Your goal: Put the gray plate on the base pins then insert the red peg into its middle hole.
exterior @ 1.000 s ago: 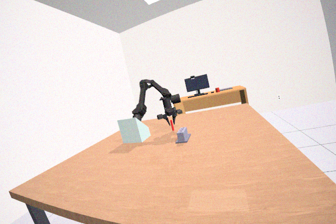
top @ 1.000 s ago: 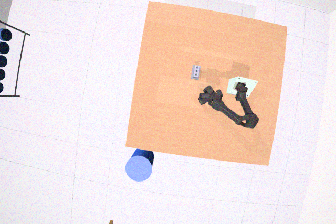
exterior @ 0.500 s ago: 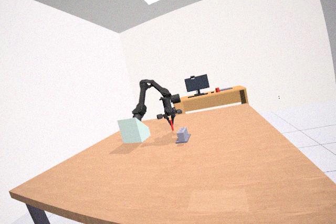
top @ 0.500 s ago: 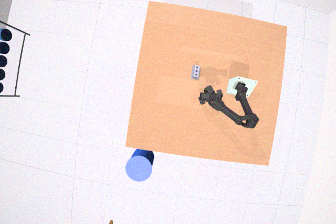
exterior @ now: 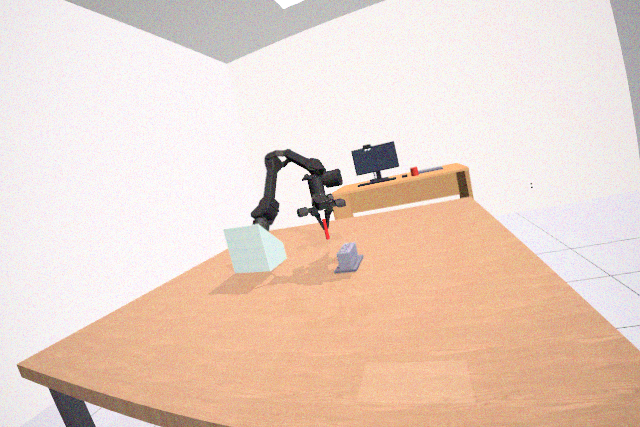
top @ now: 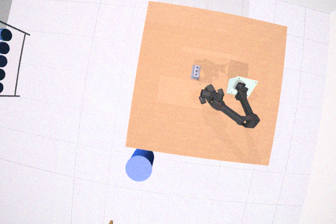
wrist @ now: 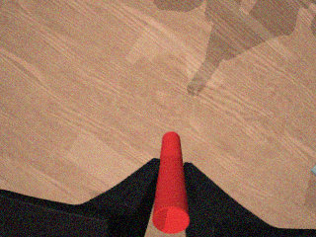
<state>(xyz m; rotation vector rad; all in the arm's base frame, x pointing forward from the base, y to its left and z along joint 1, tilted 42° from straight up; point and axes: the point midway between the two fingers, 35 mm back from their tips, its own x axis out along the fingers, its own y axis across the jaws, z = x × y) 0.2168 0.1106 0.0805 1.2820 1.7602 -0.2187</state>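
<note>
My gripper tip is now 18 cm to the left of the gray plate, 14 cm short of it and 4 cm above it. Also, from my gripper tip: red peg: right at my gripper tip.
</note>
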